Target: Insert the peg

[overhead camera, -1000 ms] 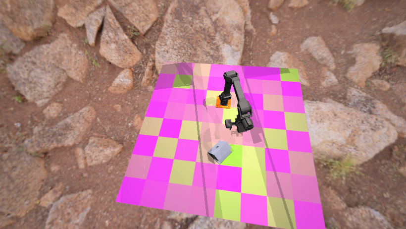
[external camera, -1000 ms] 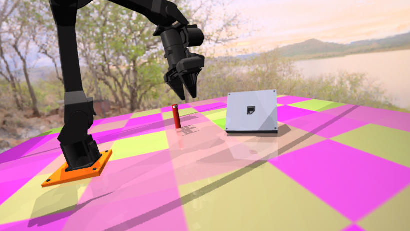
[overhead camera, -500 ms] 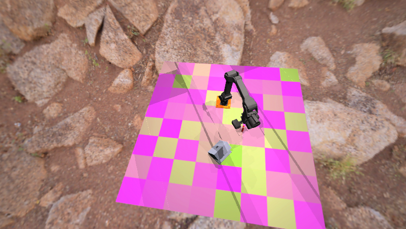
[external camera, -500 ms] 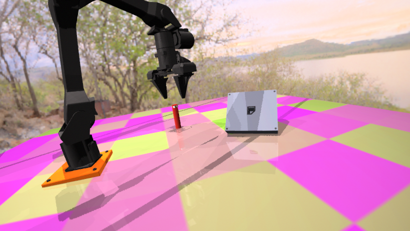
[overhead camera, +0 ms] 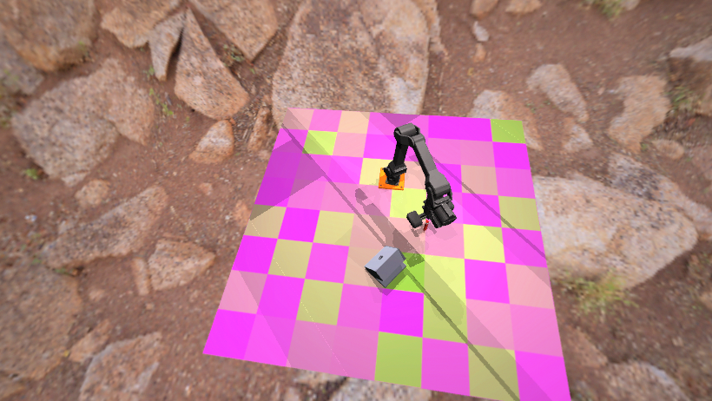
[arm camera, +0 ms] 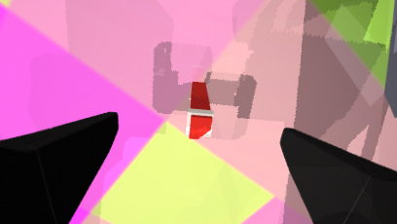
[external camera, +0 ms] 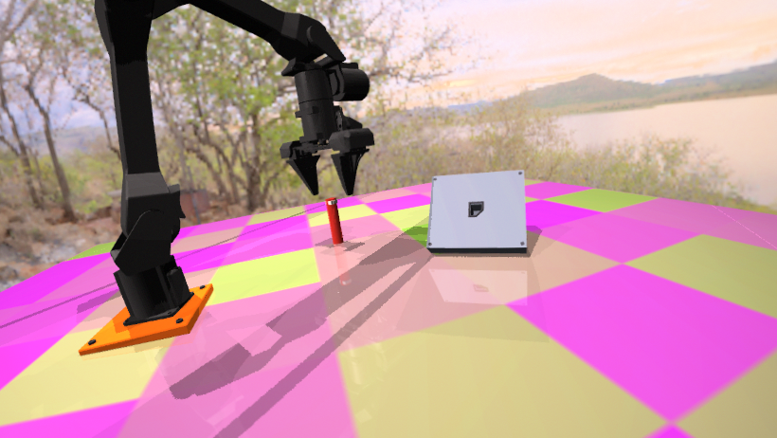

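The red peg is 3 cm below my gripper tip. Round my gripper tip: grey sloped panel 20 cm ahead, 14 cm to the right, 4 cm below.
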